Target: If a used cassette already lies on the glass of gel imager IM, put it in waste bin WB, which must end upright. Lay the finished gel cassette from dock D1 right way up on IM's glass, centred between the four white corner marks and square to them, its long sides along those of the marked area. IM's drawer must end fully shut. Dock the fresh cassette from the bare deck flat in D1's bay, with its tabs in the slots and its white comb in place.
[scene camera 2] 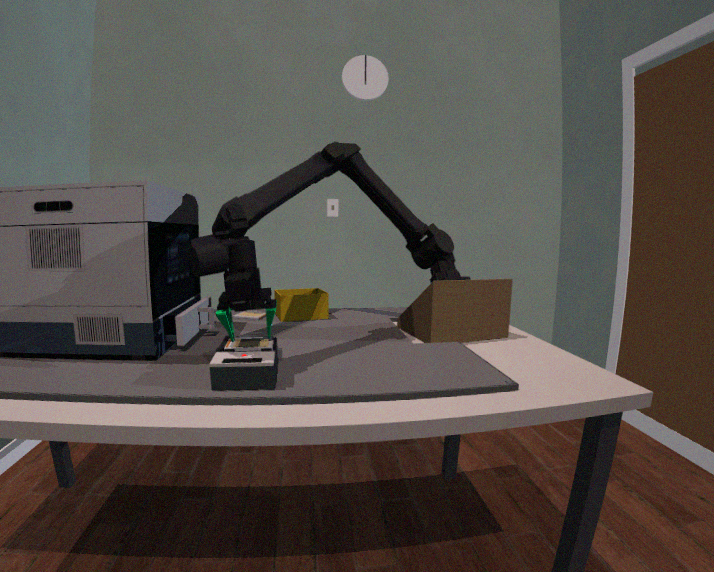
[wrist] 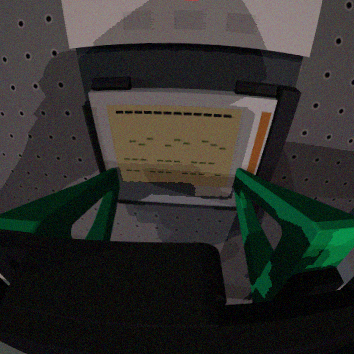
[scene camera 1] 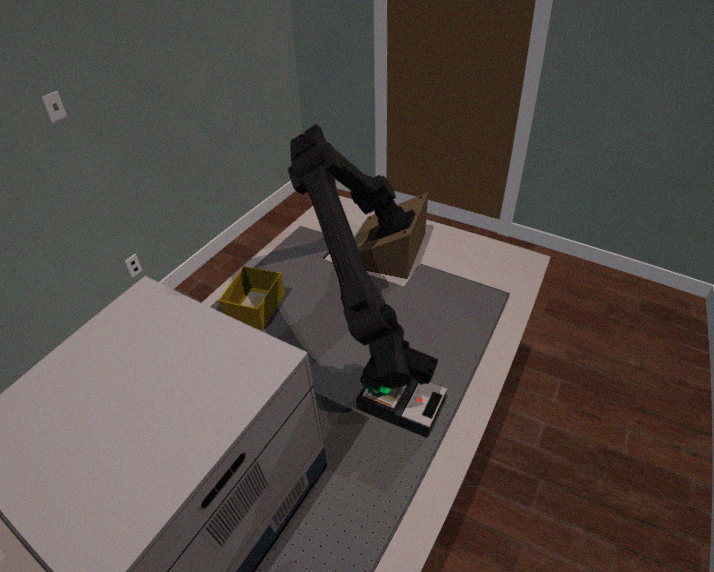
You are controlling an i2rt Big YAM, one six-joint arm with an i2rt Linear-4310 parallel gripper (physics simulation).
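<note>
My gripper [scene camera 1: 382, 391] [scene camera 2: 250, 337] [wrist: 176, 176] is open, pointing down, with its green fingertips beside the near part of the finished gel cassette [scene camera 2: 250, 343] [wrist: 175, 142], one on each side. The cassette lies in dock D1 [scene camera 1: 393, 411] [scene camera 2: 244, 378] [wrist: 190, 66], banded face up, orange strip at the right in the wrist view. Imager IM [scene camera 1: 178, 381] [scene camera 2: 89, 256] stands at the left; its white drawer front [scene camera 2: 191, 324] stands out from it, and its glass is hidden. Waste bin WB [scene camera 1: 243, 312] [scene camera 2: 301, 305] is upright. A pale cassette-like plate [scene camera 2: 250, 314] shows behind my fingers.
A brown box [scene camera 1: 390, 256] [scene camera 2: 470, 309] surrounds the arm's base at the back right in scene camera 1. The perforated grey deck [scene camera 1: 333, 512] [scene camera 2: 381, 375] lies on a pale table [scene camera 1: 494, 333] [scene camera 2: 333, 420]. The imager's tall body stands close to the arm's wrist.
</note>
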